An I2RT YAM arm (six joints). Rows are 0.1 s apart.
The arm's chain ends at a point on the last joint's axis. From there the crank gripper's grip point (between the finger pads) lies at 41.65 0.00 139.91 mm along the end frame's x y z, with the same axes.
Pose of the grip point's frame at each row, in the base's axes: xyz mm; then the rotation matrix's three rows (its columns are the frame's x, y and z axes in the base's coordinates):
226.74 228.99 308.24; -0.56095 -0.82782 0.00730; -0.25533 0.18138 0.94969; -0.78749 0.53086 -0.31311
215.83 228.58 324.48; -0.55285 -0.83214 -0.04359; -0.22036 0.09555 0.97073; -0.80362 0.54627 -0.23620
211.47 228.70 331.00; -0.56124 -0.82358 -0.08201; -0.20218 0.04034 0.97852; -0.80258 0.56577 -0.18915
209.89 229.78 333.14; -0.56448 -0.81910 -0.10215; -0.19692 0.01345 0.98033; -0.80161 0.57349 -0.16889
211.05 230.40 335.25; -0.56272 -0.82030 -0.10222; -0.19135 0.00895 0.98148; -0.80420 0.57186 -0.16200
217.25 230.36 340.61; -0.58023 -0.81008 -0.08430; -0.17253 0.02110 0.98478; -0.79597 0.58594 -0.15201
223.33 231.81 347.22; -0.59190 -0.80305 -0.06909; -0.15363 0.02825 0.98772; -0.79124 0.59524 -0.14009
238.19 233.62 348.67; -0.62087 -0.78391 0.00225; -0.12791 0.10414 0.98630; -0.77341 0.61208 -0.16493
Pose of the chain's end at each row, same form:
249.08 106.75 384.85; -0.56095 -0.82782 0.00730; -0.25533 0.18138 0.94969; -0.78749 0.53086 -0.31311
244.95 101.94 391.00; -0.55285 -0.83214 -0.04359; -0.22036 0.09555 0.97073; -0.80362 0.54627 -0.23620
246.32 100.22 390.89; -0.56124 -0.82358 -0.08201; -0.20218 0.04034 0.97852; -0.80258 0.56577 -0.18915
247.69 100.82 390.16; -0.56448 -0.81910 -0.10215; -0.19692 0.01345 0.98033; -0.80161 0.57349 -0.16889
248.79 101.05 391.41; -0.56272 -0.82030 -0.10222; -0.19135 0.00895 0.98148; -0.80420 0.57186 -0.16200
253.21 99.77 395.03; -0.58023 -0.81008 -0.08430; -0.17253 0.02110 0.98478; -0.79597 0.58594 -0.15201
257.65 100.02 399.78; -0.59190 -0.80305 -0.06909; -0.15363 0.02825 0.98772; -0.79124 0.59524 -0.14009
263.73 100.95 403.96; -0.62087 -0.78391 0.00225; -0.12791 0.10414 0.98630; -0.77341 0.61208 -0.16493

